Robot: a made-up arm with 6 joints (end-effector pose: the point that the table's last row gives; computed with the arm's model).
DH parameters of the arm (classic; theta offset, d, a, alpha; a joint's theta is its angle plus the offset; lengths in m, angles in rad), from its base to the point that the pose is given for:
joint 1: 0 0.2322 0 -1.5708
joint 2: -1.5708 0 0.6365 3.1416
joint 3: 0 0 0 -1.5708
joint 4: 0 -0.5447 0 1.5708
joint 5: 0 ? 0 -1.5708
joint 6: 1.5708 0 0 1.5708
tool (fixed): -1.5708 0 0 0
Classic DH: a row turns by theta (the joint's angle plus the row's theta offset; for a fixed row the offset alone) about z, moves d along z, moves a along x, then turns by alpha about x.
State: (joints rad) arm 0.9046 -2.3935 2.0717 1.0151 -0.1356 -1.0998
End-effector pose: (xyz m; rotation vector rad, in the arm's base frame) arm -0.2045 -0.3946 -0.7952 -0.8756 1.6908 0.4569
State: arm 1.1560 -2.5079 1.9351 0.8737 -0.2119 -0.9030
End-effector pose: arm -0.0709 -0.4119 -0.8379 -1.2165 1.6142 0.6032
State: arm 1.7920 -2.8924 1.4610 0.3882 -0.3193 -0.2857
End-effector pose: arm 0.2063 -0.2535 -0.9155 -2.0119 1.3605 0.9442
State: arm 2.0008 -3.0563 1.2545 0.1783 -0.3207 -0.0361
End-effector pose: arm 0.2415 -0.1549 -0.9143 -2.2414 1.2602 1.0521
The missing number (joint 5, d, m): 0.1574
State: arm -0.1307 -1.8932 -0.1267 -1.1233 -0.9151 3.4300
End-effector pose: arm -0.5744 0.0068 0.5924 2.5122 1.2765 1.3049
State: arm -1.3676 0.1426 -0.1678 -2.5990 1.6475 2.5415
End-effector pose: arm 0.2499 -0.5451 0.6185 1.1732 1.6259 -1.8758
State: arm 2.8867 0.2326 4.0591 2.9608 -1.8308 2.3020
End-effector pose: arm 0.2099 -0.2147 0.4851 -0.5392 0.9807 2.2594
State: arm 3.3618 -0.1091 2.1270 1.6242 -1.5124 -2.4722
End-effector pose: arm 0.5183 0.1074 1.1964 -2.0538 -2.3687 -0.0195
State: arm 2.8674 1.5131 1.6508 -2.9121 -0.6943 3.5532
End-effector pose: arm -1.1773 0.1719 0.3082 1.0106 -0.9815 2.4214
